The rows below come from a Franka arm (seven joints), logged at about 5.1 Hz.
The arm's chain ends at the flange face. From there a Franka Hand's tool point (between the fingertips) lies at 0.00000 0.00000 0.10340 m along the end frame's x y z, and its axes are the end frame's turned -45 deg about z.
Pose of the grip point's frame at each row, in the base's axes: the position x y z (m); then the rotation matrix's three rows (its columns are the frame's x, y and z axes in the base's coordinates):
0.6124 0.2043 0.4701; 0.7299 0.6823 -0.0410; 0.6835 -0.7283 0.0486; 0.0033 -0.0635 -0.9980
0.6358 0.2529 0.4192; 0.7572 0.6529 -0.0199; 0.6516 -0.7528 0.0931; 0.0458 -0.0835 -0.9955
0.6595 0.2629 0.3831; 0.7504 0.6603 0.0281; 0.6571 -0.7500 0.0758; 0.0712 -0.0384 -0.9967
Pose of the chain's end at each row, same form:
0.6166 0.1993 0.5733; 0.9986 -0.0337 -0.0410; -0.0317 -0.9983 0.0486; -0.0426 -0.0472 -0.9980
0.6379 0.2433 0.5221; 0.9971 -0.0738 -0.0199; -0.0716 -0.9931 0.0931; -0.0267 -0.0914 -0.9955
0.6566 0.2551 0.4862; 0.9975 -0.0637 0.0281; -0.0657 -0.9950 0.0758; 0.0232 -0.0775 -0.9967

